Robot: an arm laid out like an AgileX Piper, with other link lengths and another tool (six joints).
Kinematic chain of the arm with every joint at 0, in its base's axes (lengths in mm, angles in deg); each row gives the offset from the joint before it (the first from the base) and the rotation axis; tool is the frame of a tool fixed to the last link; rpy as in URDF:
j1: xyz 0 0 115.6 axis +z
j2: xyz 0 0 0 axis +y
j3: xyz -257 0 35.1 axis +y
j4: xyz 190.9 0 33.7 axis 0.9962 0 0.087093
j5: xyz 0 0 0 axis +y
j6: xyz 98.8 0 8.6 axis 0.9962 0 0.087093
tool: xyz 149.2 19 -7 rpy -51.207 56.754 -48.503
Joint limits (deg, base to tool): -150..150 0..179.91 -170..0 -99.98..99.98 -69.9..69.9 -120..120
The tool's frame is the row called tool.
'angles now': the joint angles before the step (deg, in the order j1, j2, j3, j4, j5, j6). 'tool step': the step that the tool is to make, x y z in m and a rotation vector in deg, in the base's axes. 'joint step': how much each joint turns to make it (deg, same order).
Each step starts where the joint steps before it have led.
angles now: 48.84, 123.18, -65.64, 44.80, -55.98, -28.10
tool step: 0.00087, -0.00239, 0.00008, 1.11, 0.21, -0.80
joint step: 0.01, 0.08, 0.00, 0.71, -0.40, 0.85
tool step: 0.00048, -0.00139, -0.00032, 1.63, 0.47, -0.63
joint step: -0.01, 0.07, 0.00, 0.54, -0.15, 1.48
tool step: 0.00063, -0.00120, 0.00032, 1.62, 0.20, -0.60
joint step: 0.00, 0.15, 0.00, 0.36, -0.42, 1.57
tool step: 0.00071, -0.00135, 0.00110, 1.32, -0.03, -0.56
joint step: 0.00, 0.10, 0.01, 0.28, -0.53, 1.25
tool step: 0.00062, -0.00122, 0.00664, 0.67, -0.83, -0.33
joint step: 0.01, -0.46, -0.01, 0.04, -0.65, 0.22
